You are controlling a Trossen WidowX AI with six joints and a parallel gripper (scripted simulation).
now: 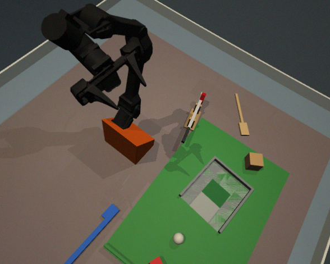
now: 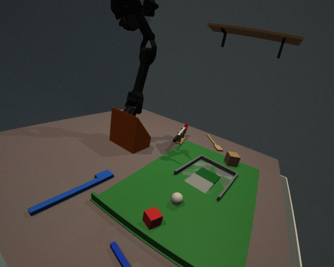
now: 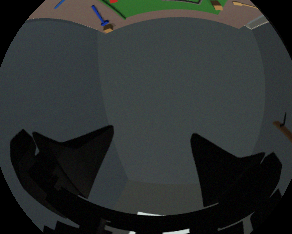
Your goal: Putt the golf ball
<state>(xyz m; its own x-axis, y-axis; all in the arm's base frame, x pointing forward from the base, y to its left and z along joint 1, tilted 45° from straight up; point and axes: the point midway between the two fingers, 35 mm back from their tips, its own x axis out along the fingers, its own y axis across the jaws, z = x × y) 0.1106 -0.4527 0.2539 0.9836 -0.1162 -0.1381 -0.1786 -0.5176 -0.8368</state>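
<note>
Right now my gripper tip is 4 cm short of the red putter, 42 cm to the right of it and 57 cm above it. Also, from my gripper tip: white golf ball (29 cm ahead, 6 cm to the right, 60 cm below); red cube (27 cm ahead, 19 cm to the right, 60 cm below); green mat (31 cm ahead, 12 cm to the left, 62 cm below).
</note>
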